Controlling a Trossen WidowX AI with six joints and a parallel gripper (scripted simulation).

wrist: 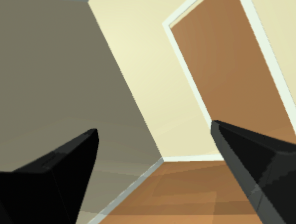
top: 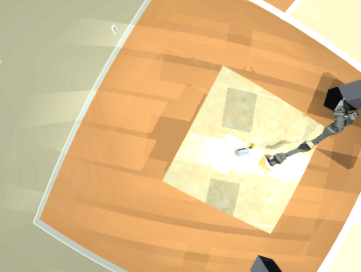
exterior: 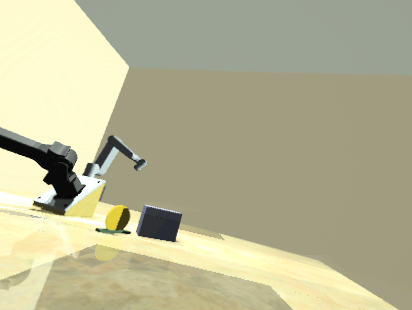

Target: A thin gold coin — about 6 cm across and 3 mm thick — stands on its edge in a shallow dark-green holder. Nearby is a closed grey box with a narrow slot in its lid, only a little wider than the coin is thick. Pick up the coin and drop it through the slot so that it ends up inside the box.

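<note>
The gold coin lies 250 mm ahead of my gripper tip, 490 mm to the left of it and 450 mm below it.
</note>
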